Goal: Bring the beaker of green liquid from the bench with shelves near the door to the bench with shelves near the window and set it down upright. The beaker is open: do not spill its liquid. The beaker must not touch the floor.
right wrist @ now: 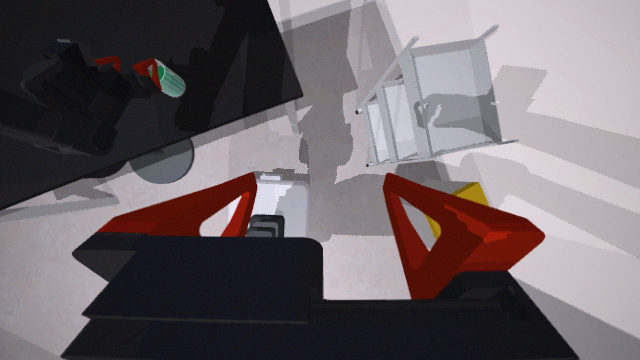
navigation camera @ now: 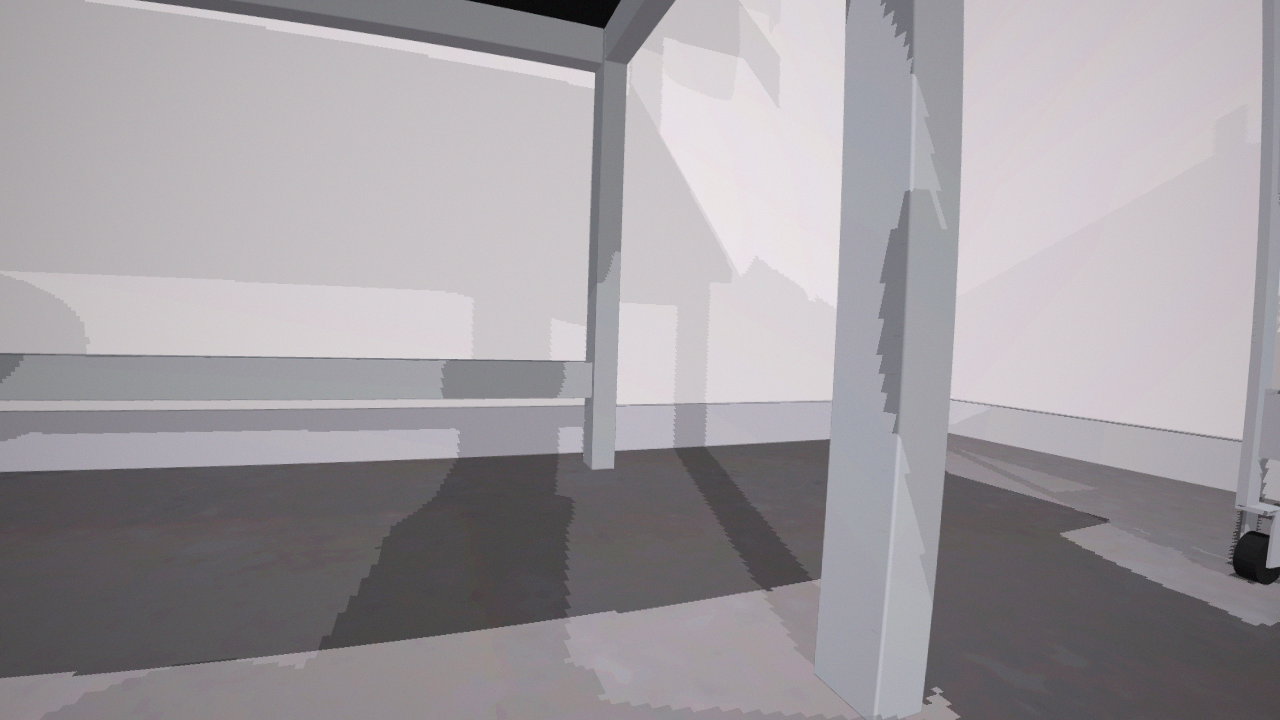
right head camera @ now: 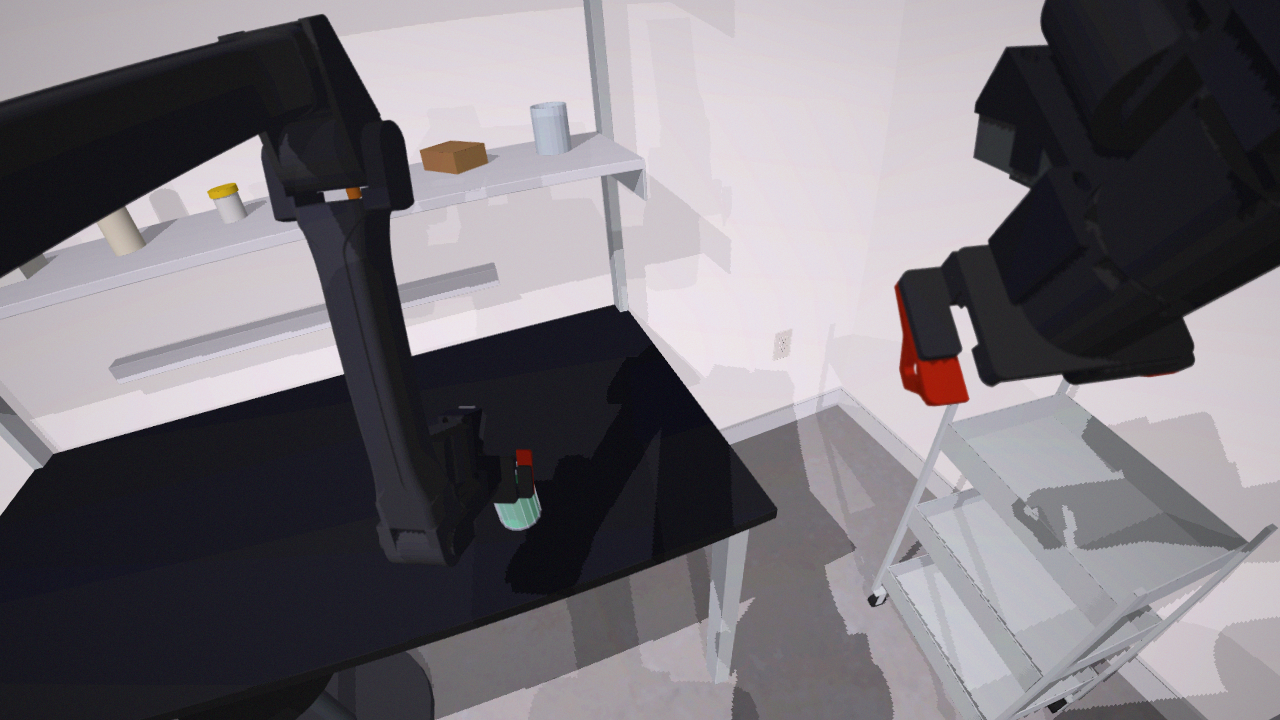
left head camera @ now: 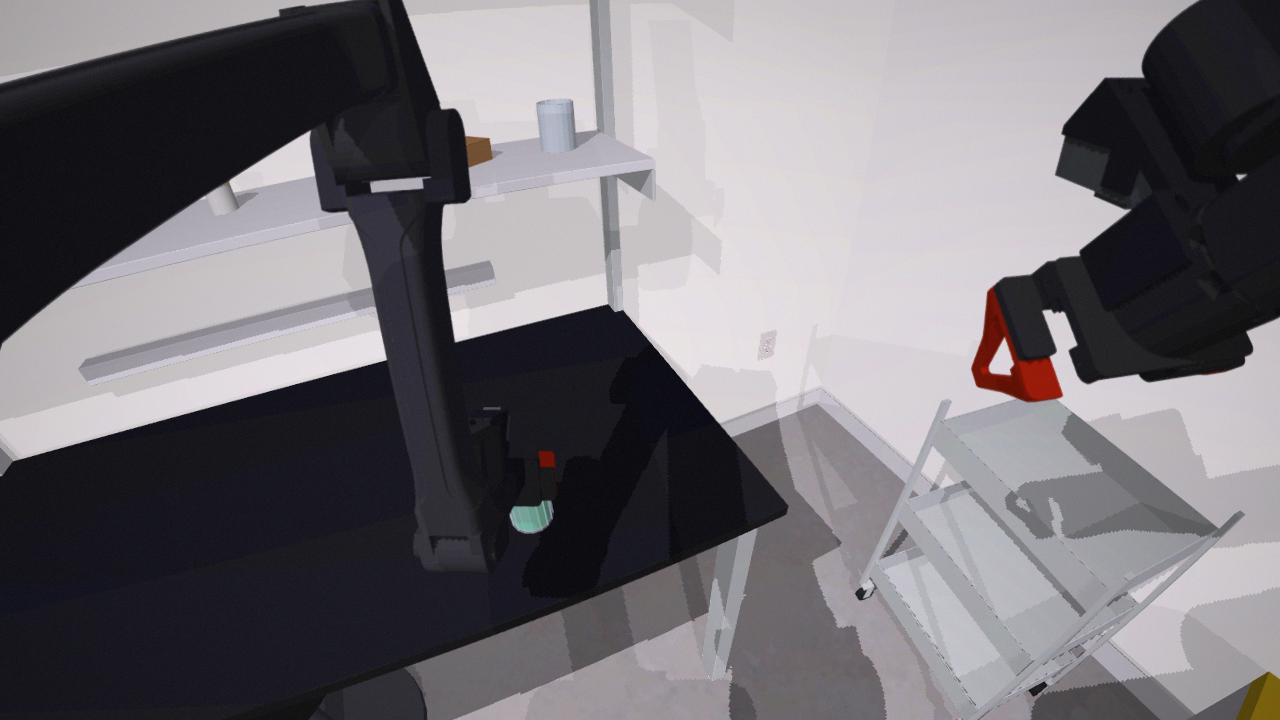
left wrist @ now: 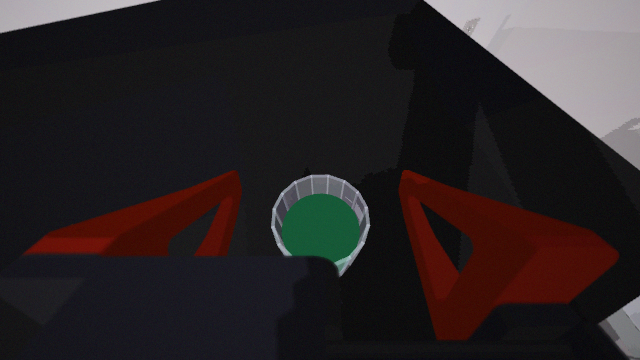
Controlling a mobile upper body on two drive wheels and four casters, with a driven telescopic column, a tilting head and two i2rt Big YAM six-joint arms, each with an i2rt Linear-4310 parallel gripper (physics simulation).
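Note:
The open beaker of green liquid [left head camera: 531,517] [right head camera: 519,512] [left wrist: 321,225] [right wrist: 171,80] stands upright on the black top of a bench with a shelf [left head camera: 268,501] [right head camera: 268,501] [left wrist: 150,110] [right wrist: 240,95], near its right end in the head views. The liquid lies level below the rim. My left gripper [left wrist: 320,180] [right wrist: 136,59] is open and empty above the beaker, its red fingers apart on either side of the rim in the left wrist view. My right gripper [right wrist: 320,180] is open and empty, out in the air to the right of the bench in the head views.
On the shelf [left head camera: 572,165] [right head camera: 572,167] are a blue-grey container [left head camera: 555,125] [right head camera: 550,128], a brown box [right head camera: 454,156] and a yellow-lidded jar [right head camera: 228,204]. A cart [left head camera: 906,492] [right head camera: 917,492] stands right of the bench. A stool [right wrist: 165,160] is partly under the bench. A bench leg [navigation camera: 877,358] is close.

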